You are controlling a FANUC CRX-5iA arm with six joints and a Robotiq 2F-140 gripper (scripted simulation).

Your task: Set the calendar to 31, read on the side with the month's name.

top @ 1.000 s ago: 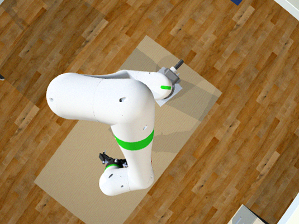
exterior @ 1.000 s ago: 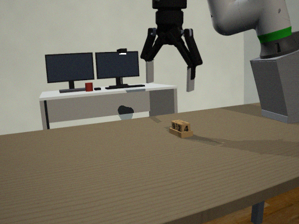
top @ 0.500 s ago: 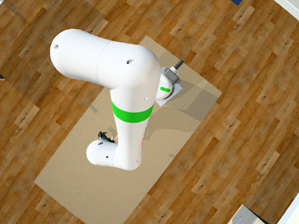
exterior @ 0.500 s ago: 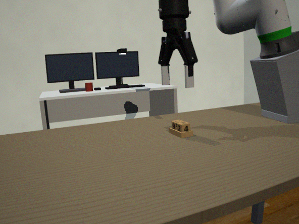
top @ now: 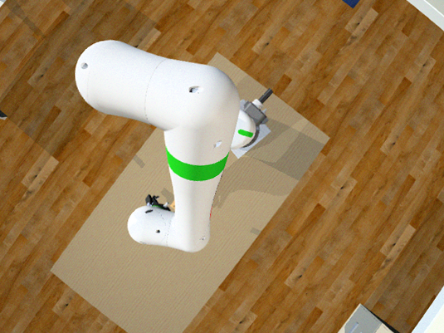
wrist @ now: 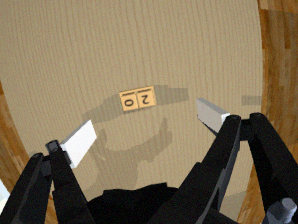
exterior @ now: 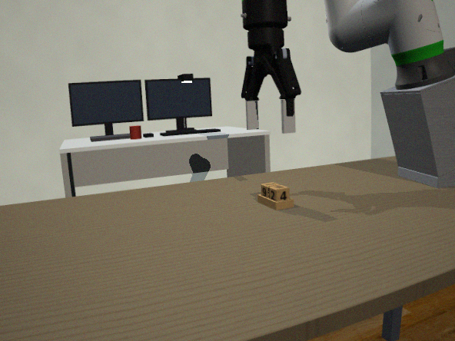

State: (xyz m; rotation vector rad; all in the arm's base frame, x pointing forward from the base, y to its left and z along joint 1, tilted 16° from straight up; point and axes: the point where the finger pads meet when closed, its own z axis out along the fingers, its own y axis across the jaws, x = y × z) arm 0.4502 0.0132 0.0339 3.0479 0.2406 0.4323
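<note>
The wooden number cube lies 14 cm below my hand. The rest, counted from my hand: small wooden tray: 2 cm to the left, 16 cm below.
</note>
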